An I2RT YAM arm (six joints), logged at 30 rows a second.
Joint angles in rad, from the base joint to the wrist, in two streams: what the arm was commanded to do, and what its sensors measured. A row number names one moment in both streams.
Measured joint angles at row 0: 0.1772 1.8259 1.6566 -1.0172 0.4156 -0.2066
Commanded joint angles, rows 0 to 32: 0.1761 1.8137 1.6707 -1.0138 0.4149 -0.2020; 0.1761 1.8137 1.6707 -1.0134 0.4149 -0.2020; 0.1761 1.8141 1.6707 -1.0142 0.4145 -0.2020; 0.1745 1.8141 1.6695 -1.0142 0.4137 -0.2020; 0.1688 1.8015 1.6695 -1.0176 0.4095 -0.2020; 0.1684 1.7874 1.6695 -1.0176 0.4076 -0.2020; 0.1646 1.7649 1.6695 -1.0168 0.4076 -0.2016; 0.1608 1.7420 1.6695 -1.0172 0.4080 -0.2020; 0.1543 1.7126 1.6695 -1.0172 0.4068 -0.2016; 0.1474 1.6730 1.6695 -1.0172 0.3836 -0.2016; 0.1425 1.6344 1.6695 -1.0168 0.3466 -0.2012; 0.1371 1.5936 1.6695 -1.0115 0.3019 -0.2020; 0.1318 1.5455 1.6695 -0.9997 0.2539 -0.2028; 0.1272 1.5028 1.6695 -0.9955 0.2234 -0.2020; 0.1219 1.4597 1.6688 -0.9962 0.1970 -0.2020; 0.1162 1.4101 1.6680 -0.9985 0.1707 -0.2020; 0.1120 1.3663 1.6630 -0.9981 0.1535 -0.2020; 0.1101 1.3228 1.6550 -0.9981 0.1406 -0.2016; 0.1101 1.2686 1.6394 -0.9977 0.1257 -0.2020; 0.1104 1.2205 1.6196 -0.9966 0.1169 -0.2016; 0.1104 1.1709 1.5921 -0.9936 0.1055 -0.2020; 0.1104 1.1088 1.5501 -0.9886 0.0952 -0.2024; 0.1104 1.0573 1.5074 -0.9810 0.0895 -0.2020; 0.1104 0.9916 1.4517 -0.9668 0.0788 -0.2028; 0.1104 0.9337 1.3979 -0.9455 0.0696 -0.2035; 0.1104 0.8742 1.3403 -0.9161 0.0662 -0.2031; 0.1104 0.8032 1.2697 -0.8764 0.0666 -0.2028; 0.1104 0.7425 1.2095 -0.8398 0.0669 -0.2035; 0.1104 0.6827 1.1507 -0.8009 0.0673 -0.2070; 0.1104 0.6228 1.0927 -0.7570 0.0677 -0.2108; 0.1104 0.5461 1.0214 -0.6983 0.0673 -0.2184; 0.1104 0.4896 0.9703 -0.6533 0.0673 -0.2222; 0.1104 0.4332 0.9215 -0.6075 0.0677 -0.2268
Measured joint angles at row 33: 0.1116 0.5564 1.0290 -0.6693 0.0887 -0.2096
